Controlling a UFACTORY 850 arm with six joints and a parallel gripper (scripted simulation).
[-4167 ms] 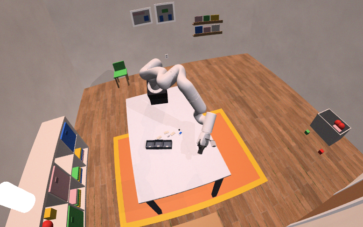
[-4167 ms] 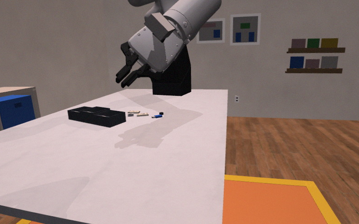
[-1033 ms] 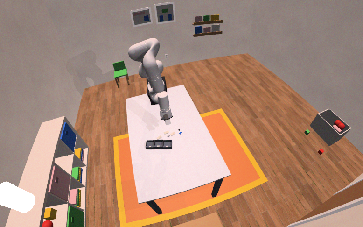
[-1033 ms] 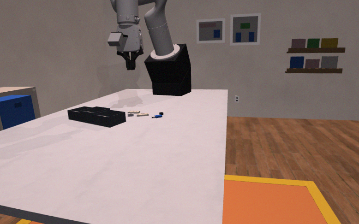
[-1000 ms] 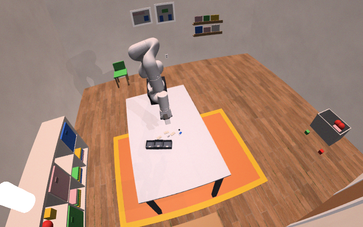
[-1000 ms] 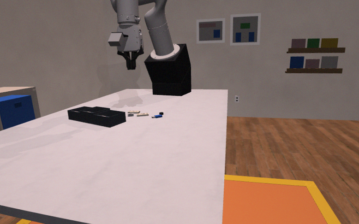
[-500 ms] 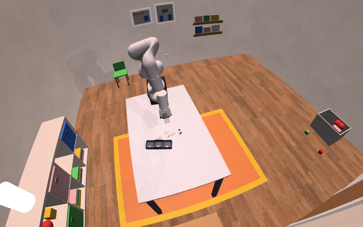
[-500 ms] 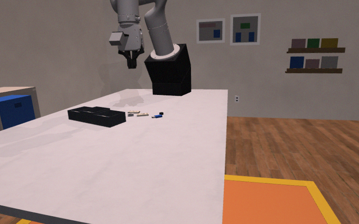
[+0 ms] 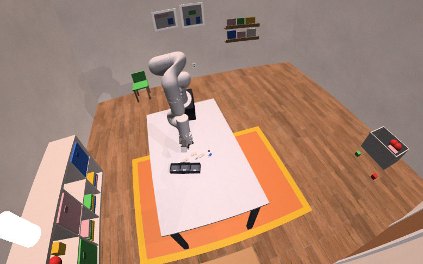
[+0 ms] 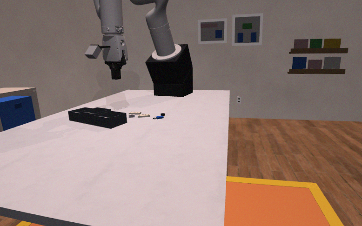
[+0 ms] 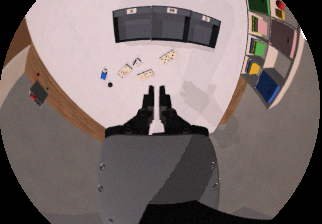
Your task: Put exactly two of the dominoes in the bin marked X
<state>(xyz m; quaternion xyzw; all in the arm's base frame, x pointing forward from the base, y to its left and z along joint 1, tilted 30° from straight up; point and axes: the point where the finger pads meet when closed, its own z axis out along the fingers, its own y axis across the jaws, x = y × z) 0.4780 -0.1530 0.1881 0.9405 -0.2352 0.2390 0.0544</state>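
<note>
Right now the black bin tray is 160 mm below my hand, 80 mm to the right of it and 60 mm ahead of it. Also, from my hand: blue USB stick (180 mm below, 170 mm to the left, 50 mm ahead); small grey piece (170 mm below, 60 mm to the left, 10 mm ahead); small black piece (180 mm to the left, 180 mm below).
</note>
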